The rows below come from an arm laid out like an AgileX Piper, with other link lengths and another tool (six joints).
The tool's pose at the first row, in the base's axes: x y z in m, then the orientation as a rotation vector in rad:
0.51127 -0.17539 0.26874 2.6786 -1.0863 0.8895
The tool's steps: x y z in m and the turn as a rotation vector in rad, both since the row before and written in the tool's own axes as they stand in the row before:
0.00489 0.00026 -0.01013 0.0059 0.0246 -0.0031
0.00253 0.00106 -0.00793 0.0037 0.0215 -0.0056
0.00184 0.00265 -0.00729 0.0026 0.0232 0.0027
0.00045 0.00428 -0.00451 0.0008 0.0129 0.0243
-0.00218 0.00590 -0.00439 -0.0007 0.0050 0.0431
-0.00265 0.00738 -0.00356 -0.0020 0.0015 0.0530
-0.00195 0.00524 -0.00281 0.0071 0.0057 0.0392
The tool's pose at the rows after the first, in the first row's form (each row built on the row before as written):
0.50905 -0.17533 0.27977 2.6660 -1.0758 0.9240
0.50584 -0.17503 0.28752 2.6544 -1.0626 0.9523
0.50140 -0.17563 0.29411 2.6380 -1.0610 0.9832
0.49646 -0.17751 0.29741 2.6218 -1.0926 1.0042
0.48904 -0.17899 0.29867 2.6044 -1.1528 1.0180
0.48074 -0.18129 0.29861 2.5841 -1.2281 1.0280
0.47460 -0.18252 0.29859 2.5704 -1.2810 1.0480

